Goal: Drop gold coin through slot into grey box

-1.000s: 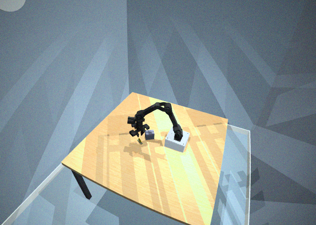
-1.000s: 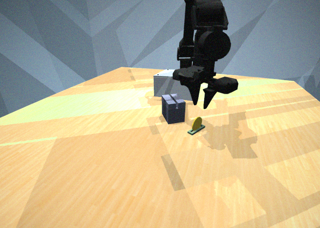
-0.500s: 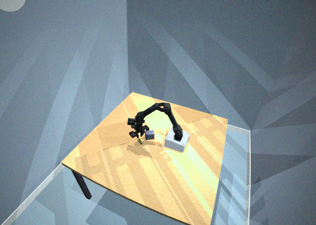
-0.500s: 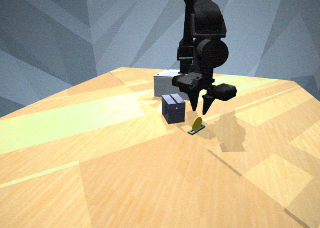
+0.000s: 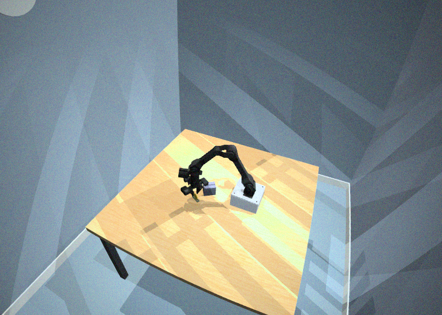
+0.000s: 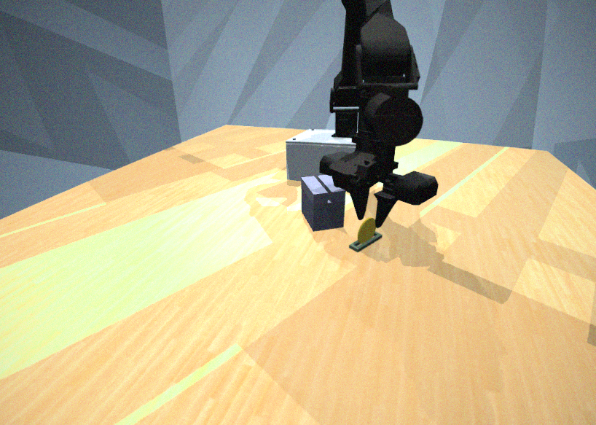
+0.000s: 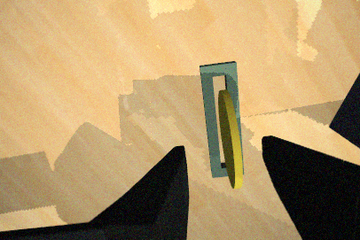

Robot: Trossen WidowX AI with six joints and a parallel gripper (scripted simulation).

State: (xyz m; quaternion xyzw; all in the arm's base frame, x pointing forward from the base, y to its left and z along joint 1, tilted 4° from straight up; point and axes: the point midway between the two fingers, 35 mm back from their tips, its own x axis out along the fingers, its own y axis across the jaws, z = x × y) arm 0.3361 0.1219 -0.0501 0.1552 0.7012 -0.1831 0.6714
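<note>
My gripper tip is 2 cm above the gold coin.
</note>
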